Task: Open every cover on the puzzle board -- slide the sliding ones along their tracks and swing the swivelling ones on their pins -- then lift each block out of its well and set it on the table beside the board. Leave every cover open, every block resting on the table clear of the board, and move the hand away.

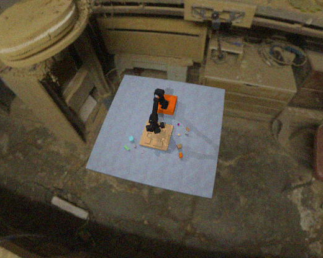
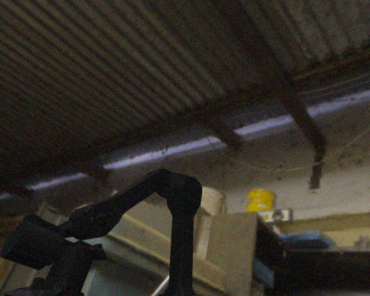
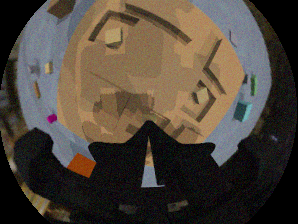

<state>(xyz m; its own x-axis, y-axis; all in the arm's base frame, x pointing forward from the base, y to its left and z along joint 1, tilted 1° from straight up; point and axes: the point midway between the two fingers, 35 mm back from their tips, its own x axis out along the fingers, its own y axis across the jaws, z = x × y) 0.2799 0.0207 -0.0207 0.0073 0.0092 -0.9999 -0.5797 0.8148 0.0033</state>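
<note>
My gripper tip is now 5 cm short of the tan puzzle board and 1 cm to the right of it. Round my gripper tip: magenta piece: 16 cm behind, 19 cm to the left, 1 cm below; brown block: 8 cm ahead, 29 cm to the left; cyan block: 18 cm ahead, 20 cm to the right.
</note>
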